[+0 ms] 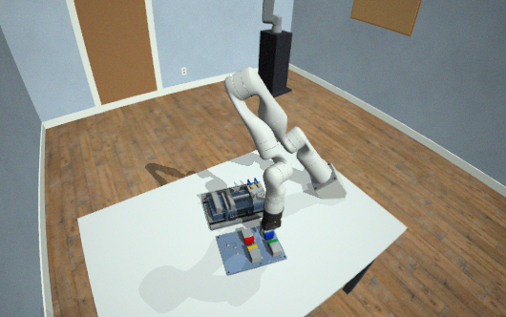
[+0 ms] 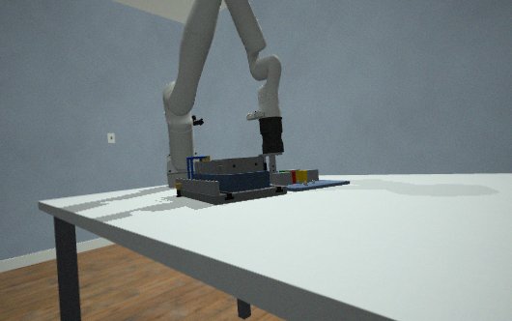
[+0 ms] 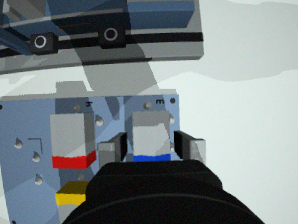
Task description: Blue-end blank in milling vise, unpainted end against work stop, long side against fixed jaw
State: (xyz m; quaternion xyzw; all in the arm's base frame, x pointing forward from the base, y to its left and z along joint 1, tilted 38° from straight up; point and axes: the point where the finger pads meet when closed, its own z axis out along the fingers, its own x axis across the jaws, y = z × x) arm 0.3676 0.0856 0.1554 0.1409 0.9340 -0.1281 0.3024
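My gripper is now 3 cm above the blue-ended blank. Round my hand: red-ended blank: 8 cm ahead, 4 cm to the right, 3 cm below; blue plate: 10 cm ahead, 5 cm below; green-ended blank: 8 cm to the left, 3 cm below, 3 cm ahead.
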